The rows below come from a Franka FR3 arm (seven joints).
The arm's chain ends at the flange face. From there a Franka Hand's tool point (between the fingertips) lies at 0.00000 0.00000 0.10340 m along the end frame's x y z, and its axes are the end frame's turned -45 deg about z.
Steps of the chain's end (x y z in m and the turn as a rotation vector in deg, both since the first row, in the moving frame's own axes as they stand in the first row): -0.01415, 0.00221, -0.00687, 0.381, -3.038, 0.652; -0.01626, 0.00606, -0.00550, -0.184, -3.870, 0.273; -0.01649, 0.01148, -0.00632, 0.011, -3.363, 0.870; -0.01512, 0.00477, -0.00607, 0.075, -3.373, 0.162; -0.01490, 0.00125, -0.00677, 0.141, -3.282, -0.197; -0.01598, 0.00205, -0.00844, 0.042, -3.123, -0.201
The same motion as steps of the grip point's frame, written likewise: -0.01493, -0.01282, -0.00702, 2.418, -1.879, 0.652; -0.02094, -0.01192, -0.00574, 2.606, -2.867, 0.273; -0.02402, -0.00788, -0.00650, 2.386, -2.370, 0.870; -0.01826, -0.01172, -0.00625, 2.438, -2.332, 0.162; -0.01543, -0.01401, -0.00694, 2.420, -2.221, -0.197; -0.01669, -0.01388, -0.00859, 2.238, -2.179, -0.201
